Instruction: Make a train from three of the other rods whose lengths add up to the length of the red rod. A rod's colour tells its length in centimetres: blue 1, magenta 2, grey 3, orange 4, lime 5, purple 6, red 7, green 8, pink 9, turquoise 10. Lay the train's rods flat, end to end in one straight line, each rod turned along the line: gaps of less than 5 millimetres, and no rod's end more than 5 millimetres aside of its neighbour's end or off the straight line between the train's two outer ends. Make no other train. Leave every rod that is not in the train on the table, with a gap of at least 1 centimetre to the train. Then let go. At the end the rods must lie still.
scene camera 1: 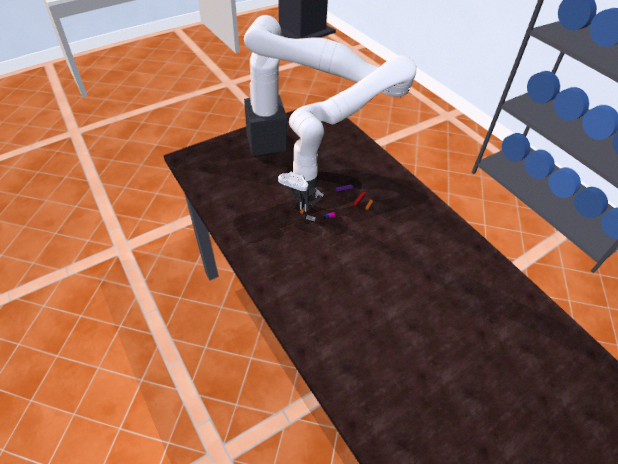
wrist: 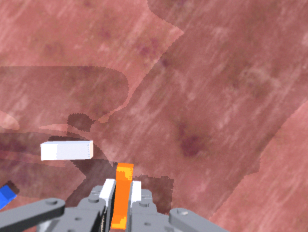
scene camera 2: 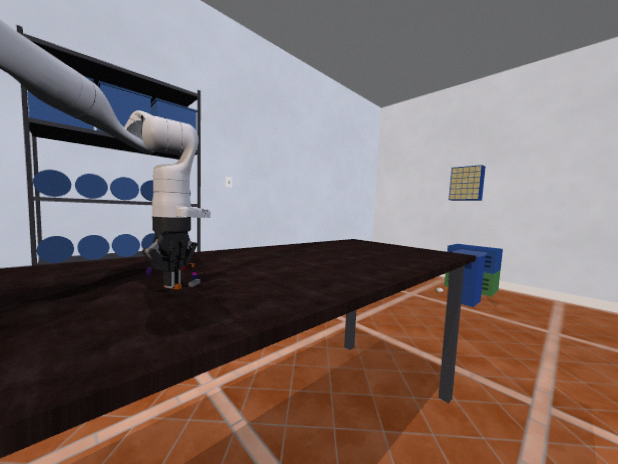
Labels:
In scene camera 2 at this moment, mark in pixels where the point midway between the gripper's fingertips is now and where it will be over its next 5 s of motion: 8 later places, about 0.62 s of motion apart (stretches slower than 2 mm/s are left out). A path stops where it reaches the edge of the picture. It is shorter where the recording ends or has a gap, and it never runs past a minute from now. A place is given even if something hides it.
The gripper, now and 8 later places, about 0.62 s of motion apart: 172, 286; 170, 262; 174, 244; 175, 244; 183, 242; 190, 238; 193, 237; 192, 254; 191, 268

